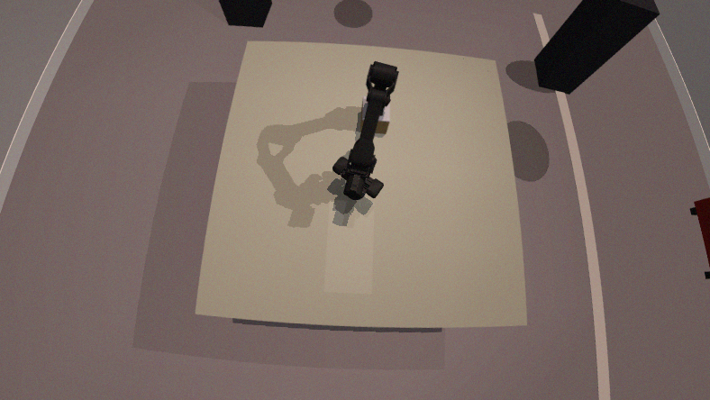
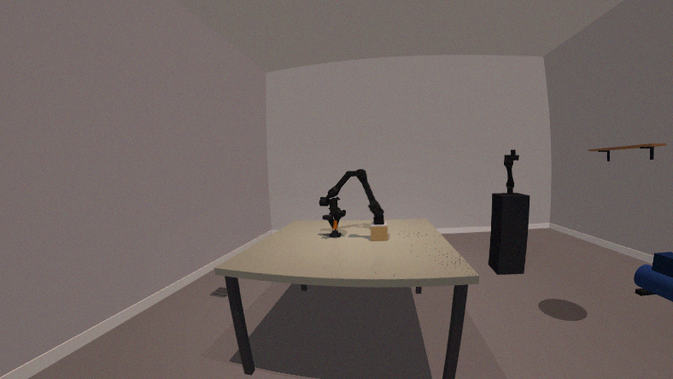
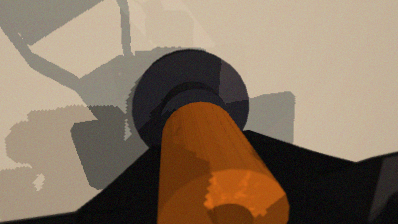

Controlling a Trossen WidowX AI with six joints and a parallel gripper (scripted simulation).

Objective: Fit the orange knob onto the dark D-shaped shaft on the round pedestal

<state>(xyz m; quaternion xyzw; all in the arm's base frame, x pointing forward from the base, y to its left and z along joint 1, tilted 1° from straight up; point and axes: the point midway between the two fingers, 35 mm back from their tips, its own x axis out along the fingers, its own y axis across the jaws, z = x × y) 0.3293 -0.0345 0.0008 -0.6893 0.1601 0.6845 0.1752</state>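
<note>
The orange knob lies 20 mm above my gripper tip. Also, from my gripper tip: round pedestal: 40 mm below.
</note>
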